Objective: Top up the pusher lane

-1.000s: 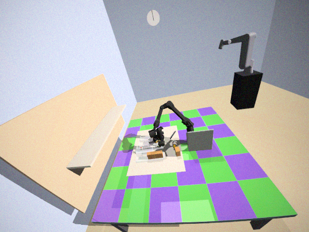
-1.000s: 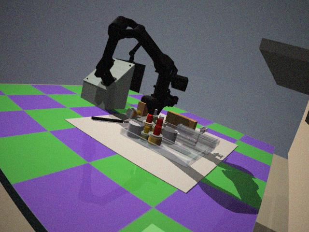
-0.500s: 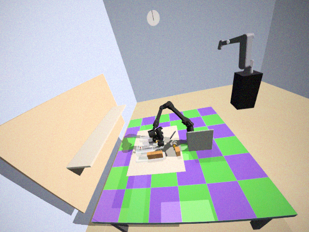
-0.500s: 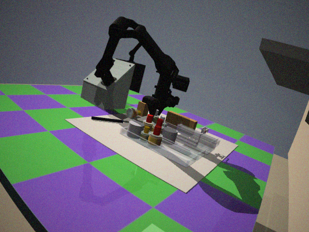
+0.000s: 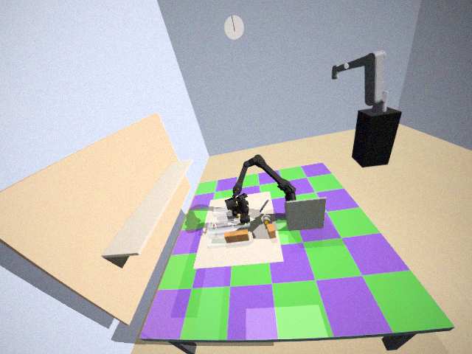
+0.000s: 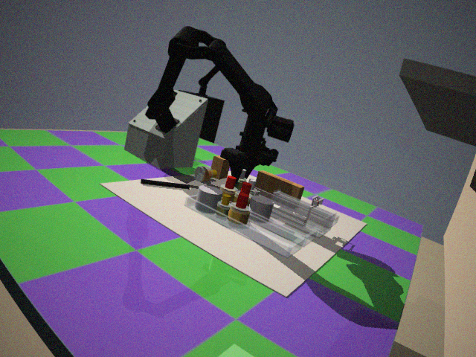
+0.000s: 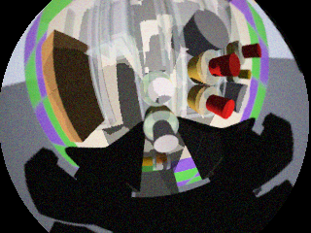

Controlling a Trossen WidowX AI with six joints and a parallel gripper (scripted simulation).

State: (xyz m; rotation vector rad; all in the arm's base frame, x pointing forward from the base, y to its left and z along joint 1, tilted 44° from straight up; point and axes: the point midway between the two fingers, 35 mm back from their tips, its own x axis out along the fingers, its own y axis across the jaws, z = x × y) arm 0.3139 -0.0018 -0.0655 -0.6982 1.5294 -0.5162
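Right now the white mat is 8 cm ahead of my gripper tip, 1 cm to the right of it and 5 cm below it. From my gripper tip the other things lie so: small block: 16 cm behind, 10 cm to the left, 1 cm below; black pen: 12 cm behind, 17 cm to the right, 4 cm below.
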